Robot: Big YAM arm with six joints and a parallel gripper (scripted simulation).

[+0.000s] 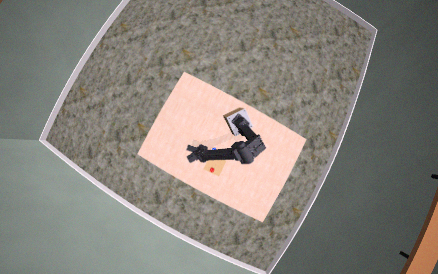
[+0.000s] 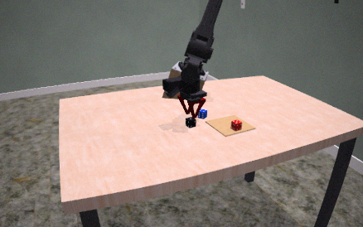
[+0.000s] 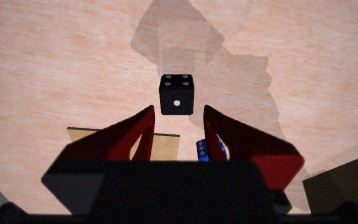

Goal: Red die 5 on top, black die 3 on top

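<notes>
My hand is 3 cm above the black die. From my hand the other things lie so: red die: 7 cm ahead, 15 cm to the left, 3 cm below; blue die: 7 cm behind, 6 cm to the left, 3 cm below; tan mat: 2 cm ahead, 15 cm to the left, 5 cm below.
</notes>
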